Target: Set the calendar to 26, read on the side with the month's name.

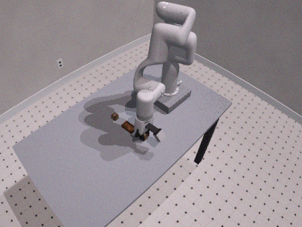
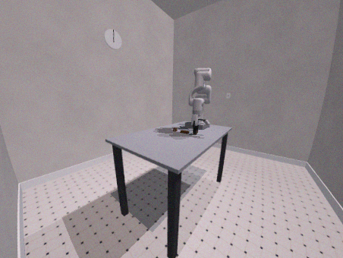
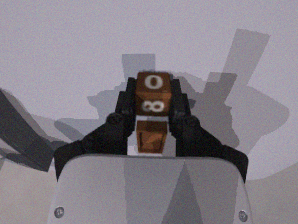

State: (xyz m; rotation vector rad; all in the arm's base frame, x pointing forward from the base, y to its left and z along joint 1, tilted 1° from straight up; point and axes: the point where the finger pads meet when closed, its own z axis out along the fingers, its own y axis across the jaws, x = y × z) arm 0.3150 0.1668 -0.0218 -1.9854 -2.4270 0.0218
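Right now the brown cube is 10 mm below my hand. The rest, counted from my hand: brown wooden tray 100 mm to the right, 30 mm below, 20 mm ahead.
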